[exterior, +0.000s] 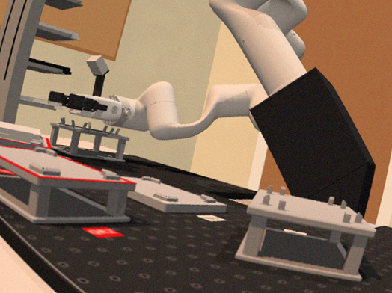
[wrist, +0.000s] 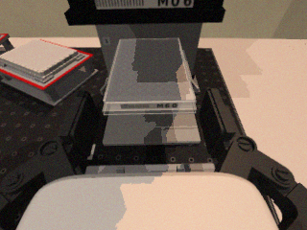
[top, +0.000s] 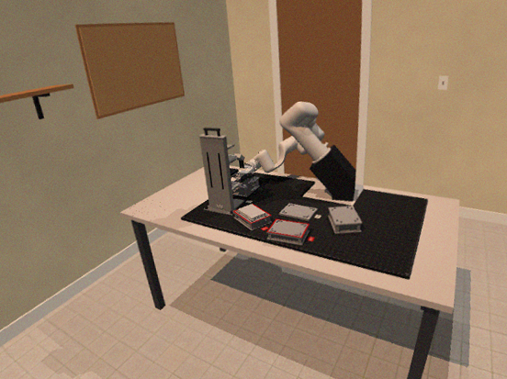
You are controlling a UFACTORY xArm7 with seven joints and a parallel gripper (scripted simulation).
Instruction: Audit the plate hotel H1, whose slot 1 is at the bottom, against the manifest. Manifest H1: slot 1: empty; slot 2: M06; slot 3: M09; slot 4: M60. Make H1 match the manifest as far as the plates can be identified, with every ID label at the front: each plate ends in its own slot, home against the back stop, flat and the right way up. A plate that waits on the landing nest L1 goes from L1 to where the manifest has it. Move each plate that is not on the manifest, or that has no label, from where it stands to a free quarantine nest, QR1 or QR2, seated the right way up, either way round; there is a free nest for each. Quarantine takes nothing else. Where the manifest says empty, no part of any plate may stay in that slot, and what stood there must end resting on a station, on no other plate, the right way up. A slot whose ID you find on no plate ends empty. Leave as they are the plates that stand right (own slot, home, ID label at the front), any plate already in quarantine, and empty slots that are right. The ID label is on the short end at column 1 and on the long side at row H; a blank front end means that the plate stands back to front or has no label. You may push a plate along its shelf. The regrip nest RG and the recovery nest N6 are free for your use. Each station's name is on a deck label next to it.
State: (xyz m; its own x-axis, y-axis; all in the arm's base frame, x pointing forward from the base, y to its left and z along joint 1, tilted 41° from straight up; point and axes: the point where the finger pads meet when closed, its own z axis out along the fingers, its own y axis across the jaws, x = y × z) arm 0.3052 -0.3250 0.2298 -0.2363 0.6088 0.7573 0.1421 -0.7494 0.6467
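My gripper is now 8 cm short of the clear plate, 2 cm above it and 1 cm to the right of it. Round my hand: hotel tower: 16 cm ahead, 9 cm above, 2 cm to the left; black plate: 8 cm ahead, 6 cm above, 1 cm to the left; H1 deck label: 12 cm below, 10 cm to the left, 1 cm ahead.
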